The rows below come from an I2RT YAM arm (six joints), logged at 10 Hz.
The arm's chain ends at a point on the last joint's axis. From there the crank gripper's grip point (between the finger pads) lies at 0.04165 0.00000 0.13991 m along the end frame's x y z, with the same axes.
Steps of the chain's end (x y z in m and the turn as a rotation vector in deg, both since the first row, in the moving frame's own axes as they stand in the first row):
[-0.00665 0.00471 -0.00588 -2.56 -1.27 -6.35]
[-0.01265 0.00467 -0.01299 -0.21 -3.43 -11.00]
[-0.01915 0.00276 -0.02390 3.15 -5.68 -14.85]
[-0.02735 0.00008 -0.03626 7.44 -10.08 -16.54]
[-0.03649 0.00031 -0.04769 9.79 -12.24 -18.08]
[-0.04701 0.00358 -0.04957 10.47 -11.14 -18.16]
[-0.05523 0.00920 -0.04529 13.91 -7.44 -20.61]
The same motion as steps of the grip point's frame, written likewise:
[-0.00966 0.00653 -0.00503 -2.56 -1.27 -6.35]
[-0.02176 -0.00196 -0.01075 -0.21 -3.43 -11.00]
[-0.03542 -0.01381 -0.02101 3.15 -5.68 -14.85]
[-0.05638 -0.02641 -0.03317 7.44 -10.08 -16.54]
[-0.07222 -0.03177 -0.04531 9.79 -12.24 -18.08]
[-0.08027 -0.03057 -0.04780 10.47 -11.14 -18.16]
[-0.08178 -0.03553 -0.04707 13.91 -7.44 -20.61]

